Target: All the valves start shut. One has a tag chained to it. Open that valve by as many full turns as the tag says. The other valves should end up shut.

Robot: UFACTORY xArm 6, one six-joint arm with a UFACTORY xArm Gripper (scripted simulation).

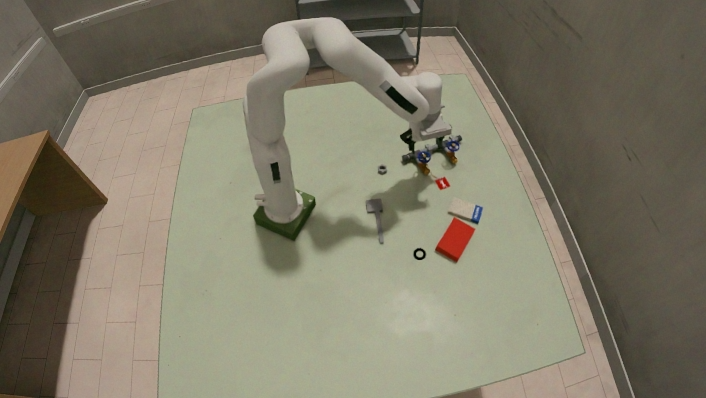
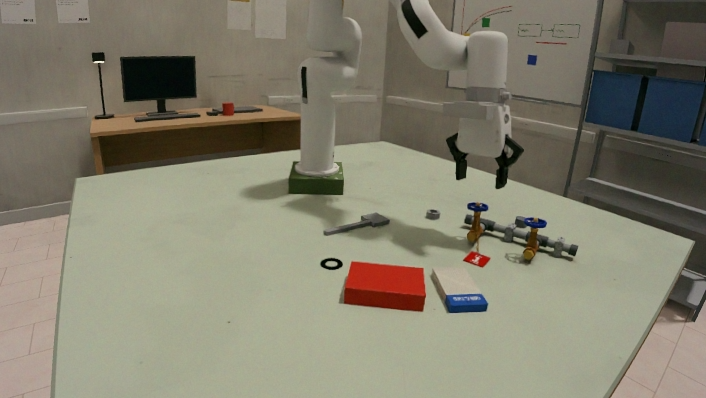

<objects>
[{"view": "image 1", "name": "red box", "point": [455, 239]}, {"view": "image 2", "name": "my gripper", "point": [479, 183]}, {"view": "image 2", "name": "red box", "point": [368, 284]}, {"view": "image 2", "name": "white-and-blue box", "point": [460, 293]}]
</objects>
